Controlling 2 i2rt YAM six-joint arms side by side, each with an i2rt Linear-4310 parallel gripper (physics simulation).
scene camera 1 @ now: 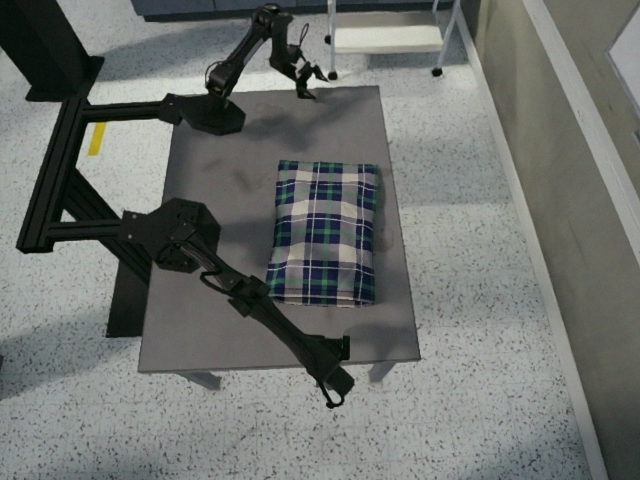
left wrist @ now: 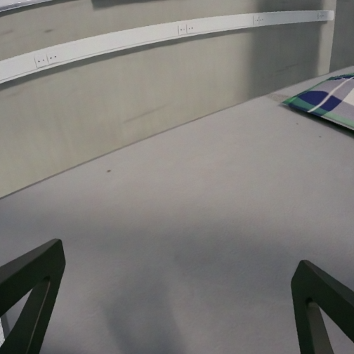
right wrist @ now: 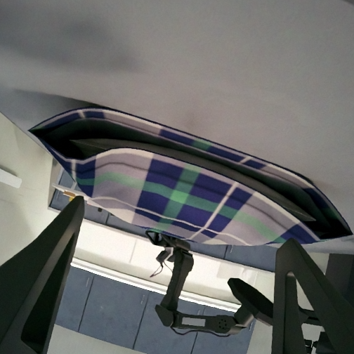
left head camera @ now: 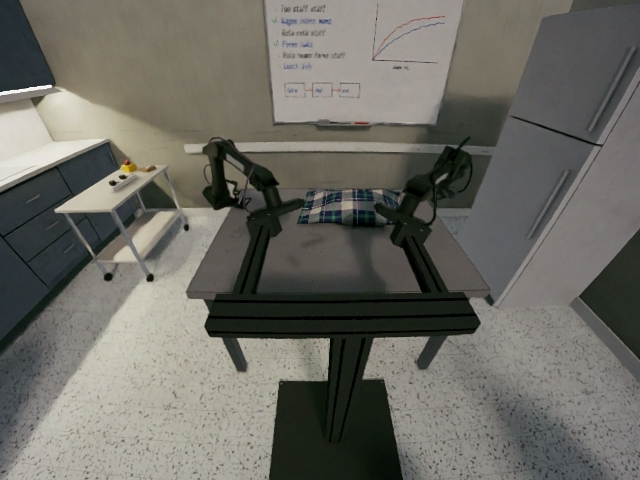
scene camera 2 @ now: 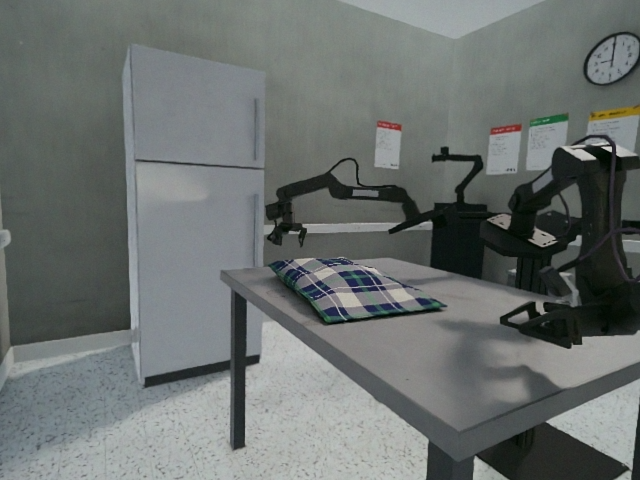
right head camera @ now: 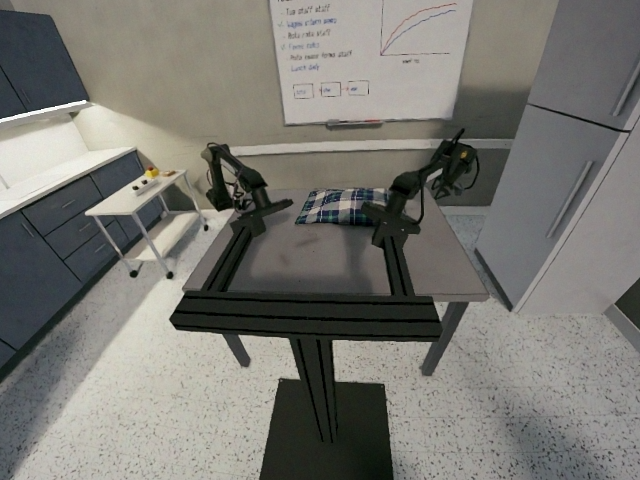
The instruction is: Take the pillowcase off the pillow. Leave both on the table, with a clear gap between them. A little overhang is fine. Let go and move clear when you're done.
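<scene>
The blue, green and white plaid pillowcase [left head camera: 336, 209] [right head camera: 336, 206] [scene camera 1: 325, 232] [scene camera 2: 351, 289] [left wrist: 330, 100] lies flat on the table [scene camera 1: 222, 330] with the pillow inside. In the right wrist view the open end of the pillowcase [right wrist: 175, 195] gapes, and a dark grey strip of the pillow [right wrist: 220, 167] shows within it. My right gripper [scene camera 2: 287, 243] [right wrist: 190, 226] is open and empty, facing that open end from a short way off, above the table. My left gripper [scene camera 1: 321, 88] [left wrist: 180, 264] is open and empty near the table's far upper edge in scene camera 1, apart from the pillowcase.
A dark frame [left head camera: 341, 315] [right head camera: 305, 315] carries both arms at the table's near side. A white cart [left head camera: 111, 193] [right head camera: 134, 198] stands left of the table. A tall grey fridge [left head camera: 558, 170] [scene camera 2: 196, 217] stands on the other side. A wall with a whiteboard [left head camera: 361, 103] is behind.
</scene>
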